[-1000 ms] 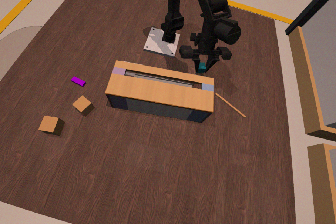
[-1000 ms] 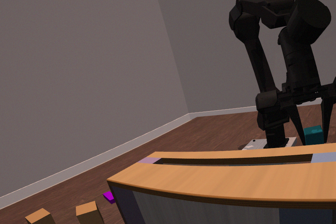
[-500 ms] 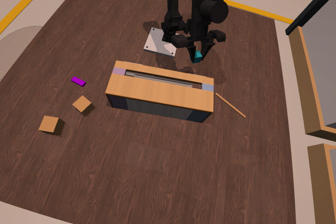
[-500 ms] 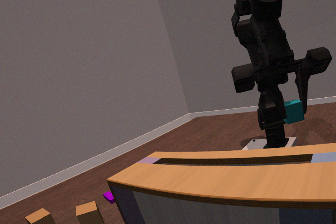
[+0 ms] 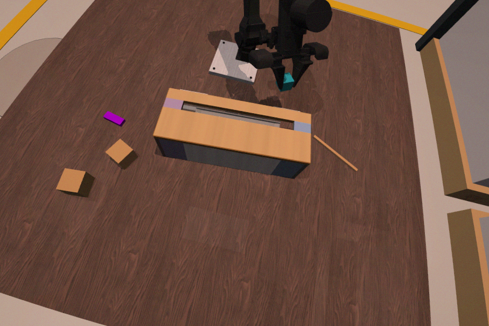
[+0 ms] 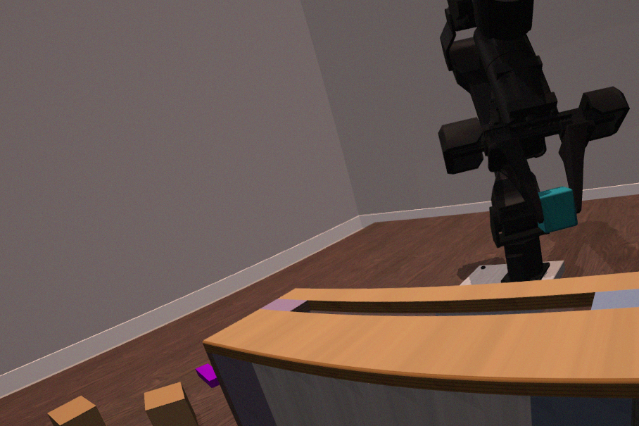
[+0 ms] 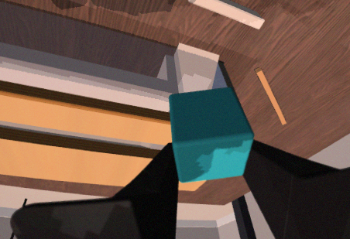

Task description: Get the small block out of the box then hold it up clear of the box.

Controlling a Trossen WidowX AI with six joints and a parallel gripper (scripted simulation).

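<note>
Right now the small teal block is 10 mm to the right of my gripper tip and 10 mm behind it. Round my gripper tip: thin wooden stick 210 mm to the left, 170 mm below, 60 mm ahead; then box 110 mm below, 100 mm to the right, 80 mm ahead.
</note>
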